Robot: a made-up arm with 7 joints.
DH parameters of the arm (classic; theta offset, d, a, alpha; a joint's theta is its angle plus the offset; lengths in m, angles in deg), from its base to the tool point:
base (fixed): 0 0.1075 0 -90
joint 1: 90 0.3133 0.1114 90
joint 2: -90 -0.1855 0.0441 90
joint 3: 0 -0.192 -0.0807 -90
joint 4: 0 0.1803 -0.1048 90
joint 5: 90 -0.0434 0.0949 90
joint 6: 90 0.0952 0.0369 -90
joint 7: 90 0.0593 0.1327 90
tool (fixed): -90 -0.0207 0 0
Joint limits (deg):
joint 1: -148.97..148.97
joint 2: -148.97..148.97
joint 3: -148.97..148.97
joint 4: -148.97..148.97
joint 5: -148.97..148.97
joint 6: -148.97..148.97
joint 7: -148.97..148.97
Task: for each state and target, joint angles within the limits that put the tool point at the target. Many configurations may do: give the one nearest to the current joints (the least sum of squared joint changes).
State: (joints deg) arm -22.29 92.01 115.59 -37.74 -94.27 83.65 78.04
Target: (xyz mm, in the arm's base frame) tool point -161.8 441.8 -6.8
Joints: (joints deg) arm -31.11 101.28 118.84 -59.61 -84.98 100.35 79.93
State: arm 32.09 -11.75 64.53 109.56 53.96 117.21 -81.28
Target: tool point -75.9 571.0 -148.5
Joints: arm -0.80 -12.42 28.26 110.35 61.10 122.00 -95.67
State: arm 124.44 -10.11 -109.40 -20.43 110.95 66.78 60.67
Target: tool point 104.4 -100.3 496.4
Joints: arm 148.97 -45.91 -132.14 -73.91 110.33 36.77 43.17
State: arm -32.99 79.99 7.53 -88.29 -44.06 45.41 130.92
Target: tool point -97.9 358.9 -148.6
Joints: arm -5.85 57.70 -5.85 -89.58 -54.96 47.45 133.31
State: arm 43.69 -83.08 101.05 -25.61 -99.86 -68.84 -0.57
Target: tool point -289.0 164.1 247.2
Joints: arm 60.91 -93.89 100.47 -25.52 -117.82 -76.57 -24.67
